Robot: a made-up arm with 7 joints.
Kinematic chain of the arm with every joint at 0, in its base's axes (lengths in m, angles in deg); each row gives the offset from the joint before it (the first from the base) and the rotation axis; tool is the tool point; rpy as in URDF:
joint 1: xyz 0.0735 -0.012 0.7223 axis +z
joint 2: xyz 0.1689 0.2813 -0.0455 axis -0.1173 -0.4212 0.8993
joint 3: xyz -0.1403 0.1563 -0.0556 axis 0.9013 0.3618 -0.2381
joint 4: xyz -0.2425 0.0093 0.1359 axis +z
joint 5: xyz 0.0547 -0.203 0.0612 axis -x
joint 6: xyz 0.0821 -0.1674 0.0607 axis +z
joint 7: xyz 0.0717 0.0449 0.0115 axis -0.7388 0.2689 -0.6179
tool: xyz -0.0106 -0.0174 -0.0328 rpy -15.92 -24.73 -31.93
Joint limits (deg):
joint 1: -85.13..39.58
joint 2: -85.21..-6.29
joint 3: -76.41..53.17
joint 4: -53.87..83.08
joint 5: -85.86..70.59
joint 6: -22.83..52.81
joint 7: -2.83..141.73
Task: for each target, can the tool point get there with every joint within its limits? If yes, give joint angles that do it. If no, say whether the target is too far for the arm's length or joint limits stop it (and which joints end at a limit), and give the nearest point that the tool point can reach.
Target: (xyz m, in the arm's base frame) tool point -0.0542 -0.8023 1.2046
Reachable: no: joint limits stop it (at a limit: joint 1, joint 2, joint 4, joint 6, joint 7) | nearest point 0.3346 -0.4616 0.9347 | short by 0.583 m
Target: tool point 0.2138 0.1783 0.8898
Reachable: yes | joints -63.36 -37.61 32.29 -11.05 49.59 -2.46 114.47
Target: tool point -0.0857 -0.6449 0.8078
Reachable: no: joint limits stop it (at a limit: joint 1, joint 2, joint 4, joint 6, joint 7) | nearest point 0.2761 -0.4186 0.8300 | short by 0.427 m
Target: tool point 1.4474 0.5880 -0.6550
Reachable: no: too far | nearest point 0.8654 0.3338 0.5653 | short by 1.376 m
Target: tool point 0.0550 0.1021 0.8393
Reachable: yes | joints 4.73 -15.09 10.95 8.17 0.69 -14.74 64.17
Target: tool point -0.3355 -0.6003 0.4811
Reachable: no: joint limits stop it (at a limit: joint 1, joint 2, joint 3, joint 6, joint 7) | nearest point -0.3049 -0.2109 0.6570 | short by 0.428 m
